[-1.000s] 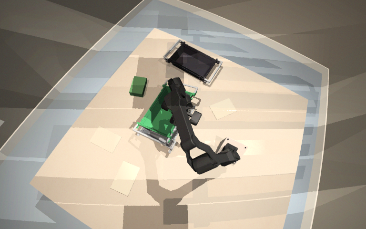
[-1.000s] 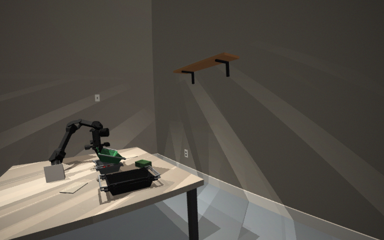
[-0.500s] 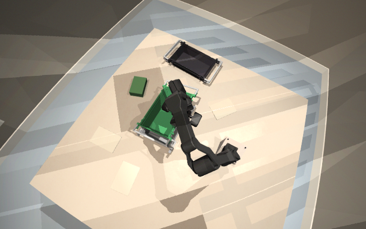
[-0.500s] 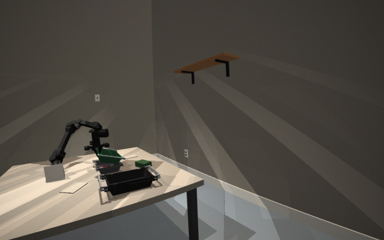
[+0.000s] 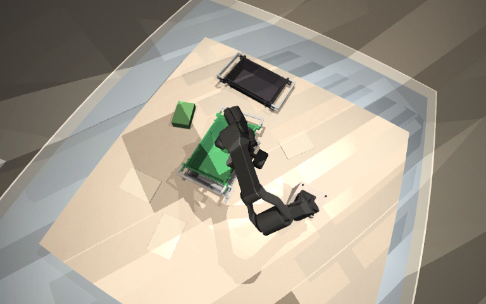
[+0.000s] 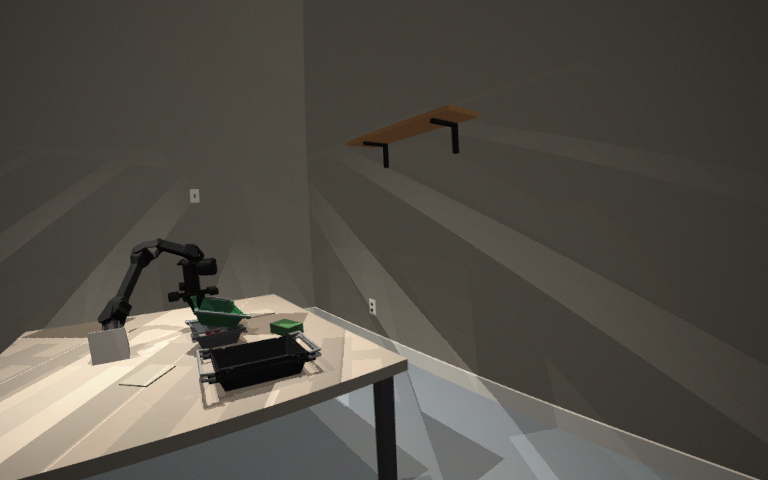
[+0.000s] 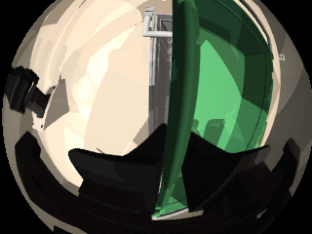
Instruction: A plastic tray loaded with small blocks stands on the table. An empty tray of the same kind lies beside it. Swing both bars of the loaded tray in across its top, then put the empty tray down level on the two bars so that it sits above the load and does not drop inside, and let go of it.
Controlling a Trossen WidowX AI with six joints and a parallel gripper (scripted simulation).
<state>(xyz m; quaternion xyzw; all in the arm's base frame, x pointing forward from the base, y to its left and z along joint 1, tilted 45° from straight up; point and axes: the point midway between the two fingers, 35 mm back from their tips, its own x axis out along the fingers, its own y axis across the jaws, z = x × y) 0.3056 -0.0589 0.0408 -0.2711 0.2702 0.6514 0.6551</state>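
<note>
Now: gripper tip 80 mm short of the green tray and 10 mm below it. From my gripper tip the other things lie so: green block (340 mm ahead, 100 mm to the right, 100 mm below).
</note>
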